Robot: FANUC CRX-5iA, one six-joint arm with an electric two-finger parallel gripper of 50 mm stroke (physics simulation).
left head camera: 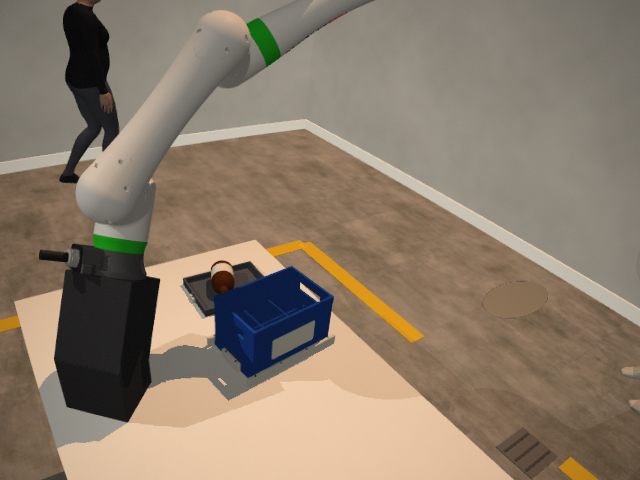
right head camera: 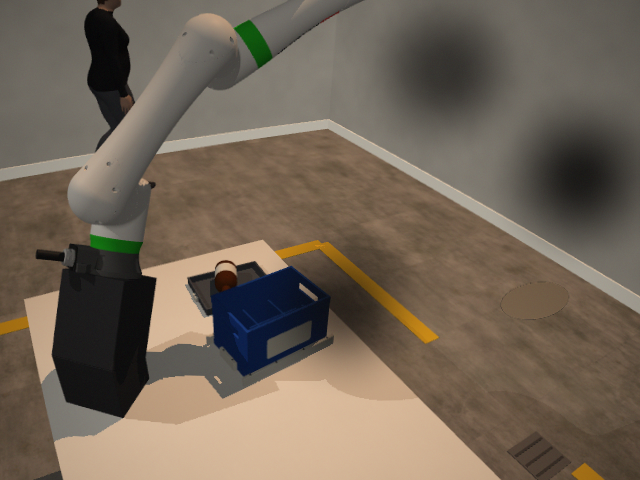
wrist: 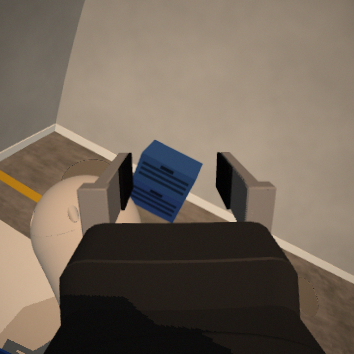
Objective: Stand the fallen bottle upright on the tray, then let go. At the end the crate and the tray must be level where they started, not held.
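Seen in the pictures: gripper, between the fingertips: (wrist: pixel 174 169); arm's base, origin of its link: (left head camera: pixel 115 274) (right head camera: pixel 111 273).
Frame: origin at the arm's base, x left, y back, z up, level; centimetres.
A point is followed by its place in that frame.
Note:
A brown bottle (left head camera: pixel 222 279) @[x 16.2, y -36.8, z -23.2 cm] (right head camera: pixel 225 278) @[x 16.2, y -37.1, z -23.1 cm] with a white label lies on its side on the dark tray (left head camera: pixel 197 301) @[x 16.4, y -28.1, z -29.1 cm] (right head camera: pixel 201 300) @[x 14.7, y -28.0, z -27.8 cm], its neck end toward the crate. The blue crate (left head camera: pixel 236 332) @[x -13.4, y -26.4, z -18.4 cm] (right head camera: pixel 232 330) @[x -13.2, y -26.6, z -18.3 cm] stands upright on the table in front of the tray and hides the tray's near right part and the tip of the bottle. My gripper (wrist: pixel 174 169) @[x 4.3, y -33.4, z 69.7 cm] is open and empty in the wrist view, pointing at the wall and floor, away from the bottle. The gripper does not show in either head view.
The robot's black base (left head camera: pixel 92 330) @[x -10.2, y 9.1, z -6.4 cm] (right head camera: pixel 87 325) @[x -10.0, y 9.0, z -5.9 cm] stands on the pale table (left head camera: pixel 310 434) @[x -43.6, y -30.8, z -30.3 cm] (right head camera: pixel 299 434) @[x -43.4, y -30.4, z -30.4 cm], left of the crate. A person (left head camera: pixel 87 51) (right head camera: pixel 107 51) is at the back left, behind the arm. A blue cabinet (wrist: pixel 167 181) stands on the floor by the wall in the wrist view.

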